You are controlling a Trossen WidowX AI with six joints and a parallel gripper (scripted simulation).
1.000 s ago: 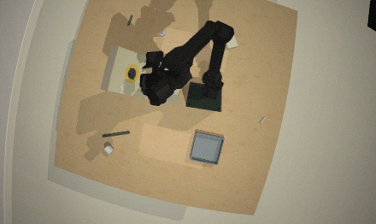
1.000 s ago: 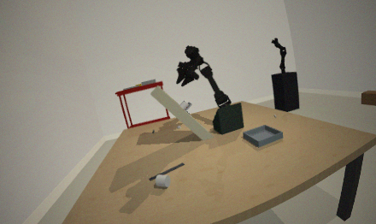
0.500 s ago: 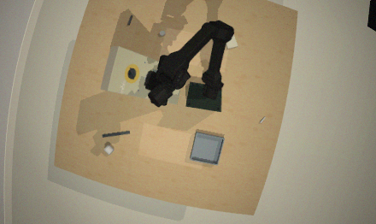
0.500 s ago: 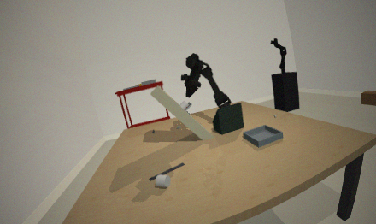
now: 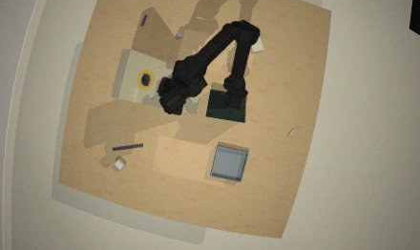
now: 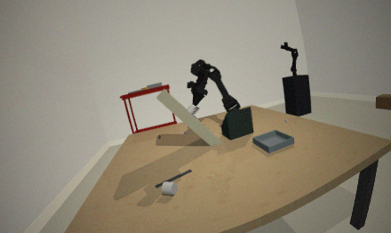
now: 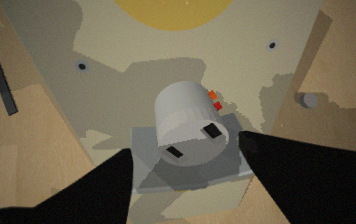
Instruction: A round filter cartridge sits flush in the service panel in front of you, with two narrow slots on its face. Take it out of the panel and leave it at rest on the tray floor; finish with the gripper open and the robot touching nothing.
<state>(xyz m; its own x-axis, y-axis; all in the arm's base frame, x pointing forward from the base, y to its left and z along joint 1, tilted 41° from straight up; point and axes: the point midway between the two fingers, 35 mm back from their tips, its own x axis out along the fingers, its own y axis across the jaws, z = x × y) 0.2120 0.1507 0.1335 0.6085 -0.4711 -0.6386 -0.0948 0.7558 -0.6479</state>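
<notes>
The filter cartridge lies 20 mm below my gripper tip and 10 mm ahead of it. From my gripper tip the other things lie so: grey knob (270 mm to the right, 230 mm below, 90 mm ahead); white block (350 mm to the right, 280 mm behind, 230 mm below); grey tray (340 mm behind, 240 mm to the left, 220 mm below).
</notes>
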